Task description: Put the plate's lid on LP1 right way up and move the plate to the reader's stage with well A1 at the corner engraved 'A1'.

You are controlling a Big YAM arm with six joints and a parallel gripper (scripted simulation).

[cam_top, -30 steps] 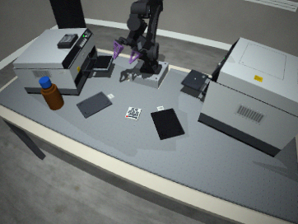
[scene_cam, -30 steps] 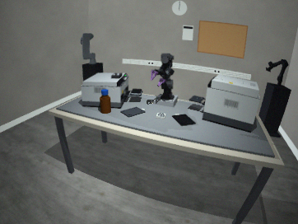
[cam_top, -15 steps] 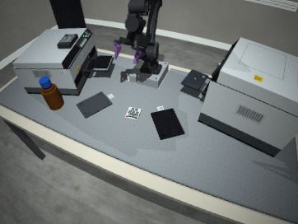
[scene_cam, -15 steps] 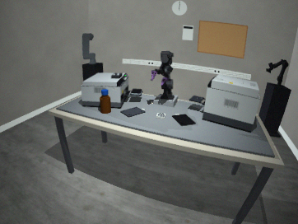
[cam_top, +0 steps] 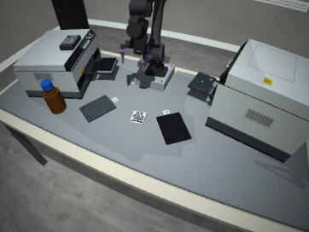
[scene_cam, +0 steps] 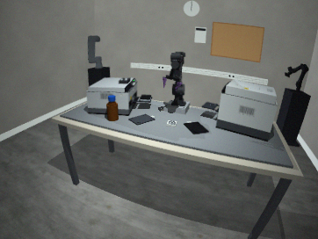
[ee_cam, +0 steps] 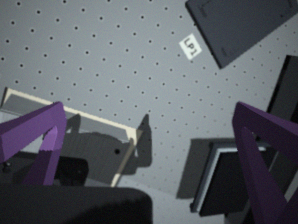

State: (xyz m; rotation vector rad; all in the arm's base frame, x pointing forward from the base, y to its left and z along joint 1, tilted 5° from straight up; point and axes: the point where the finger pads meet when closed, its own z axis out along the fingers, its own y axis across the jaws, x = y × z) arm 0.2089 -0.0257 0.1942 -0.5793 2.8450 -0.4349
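Now: the lidded plate 140 mm behind my hand, 240 mm to the right of it and 130 mm below it. Round my hand: label 30 mm ahead, 120 mm to the right, 230 mm below; white multi-well plate 140 mm behind, 240 mm to the right, 140 mm below; LP1 pad 120 mm ahead, 180 mm to the right, 230 mm below.
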